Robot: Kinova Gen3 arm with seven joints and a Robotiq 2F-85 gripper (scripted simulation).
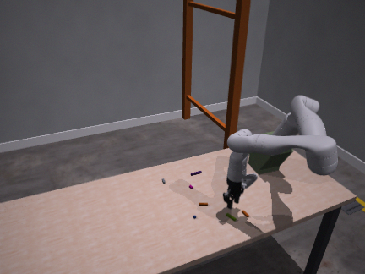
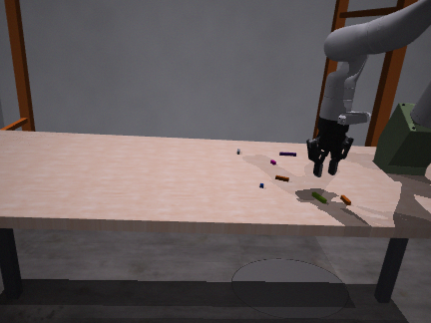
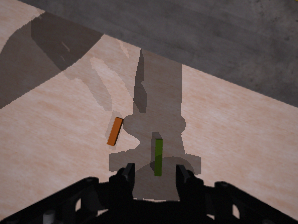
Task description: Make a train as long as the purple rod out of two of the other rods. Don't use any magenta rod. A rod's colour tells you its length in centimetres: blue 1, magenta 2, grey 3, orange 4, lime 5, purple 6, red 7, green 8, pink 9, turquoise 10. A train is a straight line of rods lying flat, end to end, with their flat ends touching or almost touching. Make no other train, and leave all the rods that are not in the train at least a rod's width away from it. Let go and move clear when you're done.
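The lime rod is 8 cm below my hand. From my hand the other things lie so: magenta rod 7 cm ahead, 26 cm to the right, 8 cm below; then purple rod 1 cm behind, 35 cm to the right, 8 cm below; then blue rod 15 cm ahead, 7 cm to the right, 8 cm below.
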